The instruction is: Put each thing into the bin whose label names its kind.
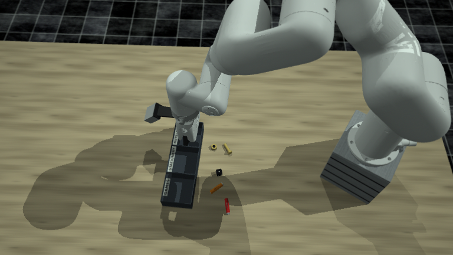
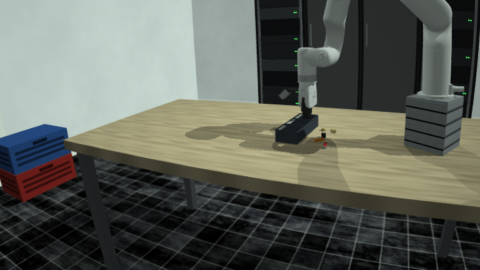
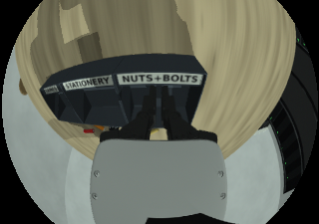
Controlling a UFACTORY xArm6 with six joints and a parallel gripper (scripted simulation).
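Now: the dark three-part bin 8 cm to the left of my hand, 2 cm below it and 2 cm ahead of it. The rest, counted from my hand: brass nut: 7 cm behind, 3 cm below, 2 cm to the left; then black die: 11 cm to the left, 9 cm behind, 3 cm below; then brass bolt: 12 cm behind, 4 cm to the left, 3 cm below.
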